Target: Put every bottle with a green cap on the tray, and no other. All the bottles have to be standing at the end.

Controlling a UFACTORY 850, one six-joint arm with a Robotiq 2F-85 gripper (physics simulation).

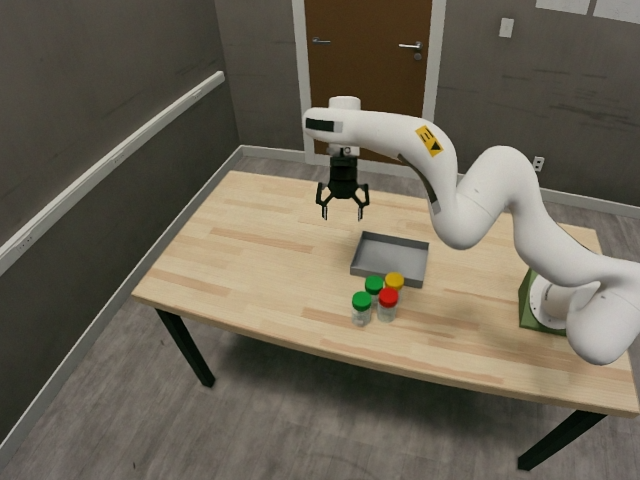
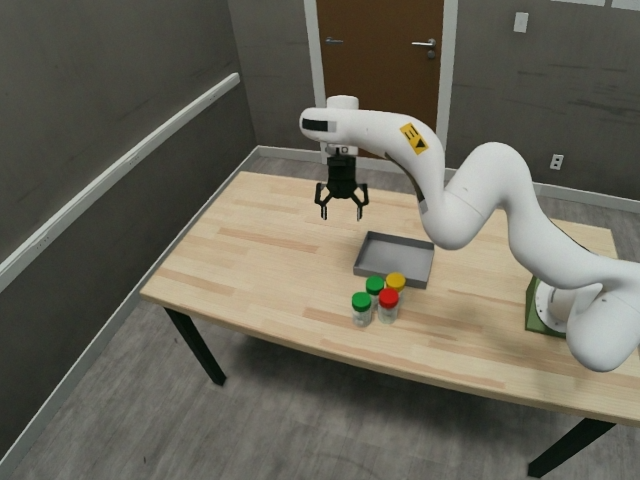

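A green-capped bottle [image 1: 361, 308] [image 2: 361, 310] stands at the front left of a tight group on the table. A second green-capped bottle [image 1: 373, 285] [image 2: 374, 285] stands behind it, partly hidden. A red-capped bottle [image 1: 387, 304] [image 2: 388, 305] stands at the front right, and a yellow-capped bottle [image 1: 394, 282] [image 2: 395, 282] stands behind that one, partly hidden. The grey tray [image 1: 386, 277] [image 2: 366, 271] lies just behind the group, with no bottle in it. My gripper [image 1: 342, 214] [image 2: 341, 213] is open and empty, pointing down, high above the table behind and left of the bottles.
The wooden table [image 1: 258, 279] [image 2: 263, 279] carries the green arm base [image 1: 528, 310] [image 2: 533, 312] at the right. The white arm [image 1: 382, 129] [image 2: 377, 126] reaches left from there, above the table's back part. The bottles stand nearer the table's front edge than the tray does.
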